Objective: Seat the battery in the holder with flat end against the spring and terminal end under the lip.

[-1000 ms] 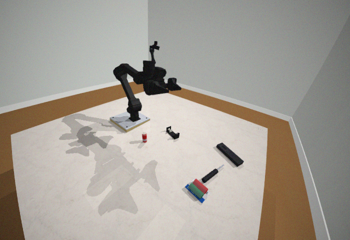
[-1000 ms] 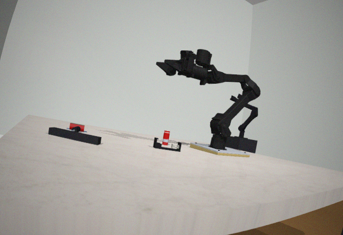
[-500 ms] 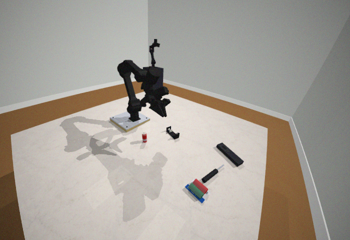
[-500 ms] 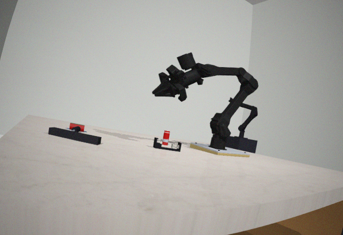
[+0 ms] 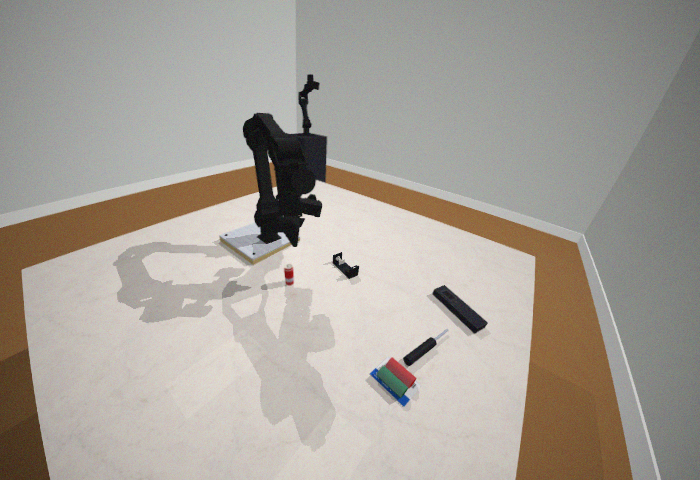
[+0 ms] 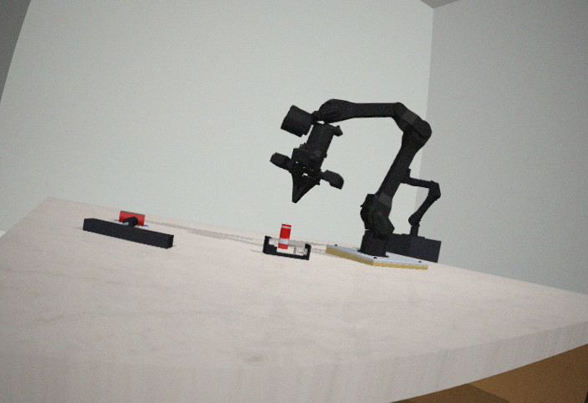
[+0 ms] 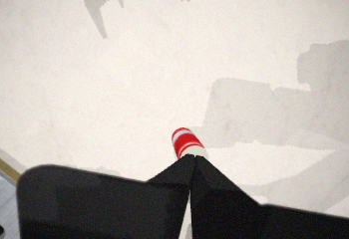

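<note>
My gripper tip is 9 cm above the red battery and 3 cm to the left of it. Round my gripper tip: long black bar (41 cm ahead, 23 cm to the left, 10 cm below); then black-handled screwdriver (40 cm ahead, 11 cm below, 7 cm to the left).
</note>
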